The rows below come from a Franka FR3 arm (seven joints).
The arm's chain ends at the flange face. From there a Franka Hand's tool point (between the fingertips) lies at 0.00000 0.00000 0.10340 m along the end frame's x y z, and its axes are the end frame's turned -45 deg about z.
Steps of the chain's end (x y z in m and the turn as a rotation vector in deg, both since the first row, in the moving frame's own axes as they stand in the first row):
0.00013 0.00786 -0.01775 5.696 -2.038 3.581
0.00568 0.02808 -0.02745 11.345 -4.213 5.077
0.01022 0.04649 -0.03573 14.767 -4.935 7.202
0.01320 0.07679 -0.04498 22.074 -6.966 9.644
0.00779 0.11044 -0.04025 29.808 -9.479 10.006
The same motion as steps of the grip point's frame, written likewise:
-0.00050 -0.00405 -0.01833 5.469 2.587 3.581
-0.00594 0.00459 -0.02975 11.001 5.043 5.077
-0.01172 0.01612 -0.03952 13.931 6.952 7.202
-0.02323 0.02934 -0.05328 20.534 10.683 9.644
-0.04378 0.03837 -0.05524 27.780 14.375 10.006

